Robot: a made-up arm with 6 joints.
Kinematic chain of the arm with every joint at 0, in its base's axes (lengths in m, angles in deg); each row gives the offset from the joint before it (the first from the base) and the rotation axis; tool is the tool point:
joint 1: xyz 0 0 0.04 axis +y
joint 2: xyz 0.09 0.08 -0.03 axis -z
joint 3: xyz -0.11 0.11 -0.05 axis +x
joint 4: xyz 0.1 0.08 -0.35 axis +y
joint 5: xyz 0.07 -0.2 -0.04 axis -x
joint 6: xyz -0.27 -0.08 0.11 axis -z
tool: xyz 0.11 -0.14 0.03
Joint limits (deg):
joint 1: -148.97..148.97
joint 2: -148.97..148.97
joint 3: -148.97..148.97
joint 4: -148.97..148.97
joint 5: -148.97..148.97
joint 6: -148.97..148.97
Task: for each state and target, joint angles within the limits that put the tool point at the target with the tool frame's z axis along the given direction. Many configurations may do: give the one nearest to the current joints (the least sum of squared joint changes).
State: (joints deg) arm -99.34 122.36 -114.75 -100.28 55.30 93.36
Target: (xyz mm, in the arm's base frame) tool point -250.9 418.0 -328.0 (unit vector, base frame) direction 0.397 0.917 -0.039
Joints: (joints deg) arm -86.12 134.33 -96.38 -132.87 27.93 87.59
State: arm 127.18 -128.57 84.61 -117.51 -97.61 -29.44
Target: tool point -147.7 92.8 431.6 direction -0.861 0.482 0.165
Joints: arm 124.76 -111.29 76.14 -133.08 -115.98 -52.19
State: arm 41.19 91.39 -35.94 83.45 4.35 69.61
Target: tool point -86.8 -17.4 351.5 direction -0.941 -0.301 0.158
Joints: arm 22.85 121.34 -87.53 131.09 11.07 39.30
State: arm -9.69 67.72 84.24 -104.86 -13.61 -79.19
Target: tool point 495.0 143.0 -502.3 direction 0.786 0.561 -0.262
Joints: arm 15.65 87.40 82.83 -148.42 3.81 -31.21
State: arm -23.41 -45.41 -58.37 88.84 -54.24 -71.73
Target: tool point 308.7 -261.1 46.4 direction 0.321 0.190 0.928
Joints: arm -11.42 -48.64 -50.91 54.18 -54.41 -21.83
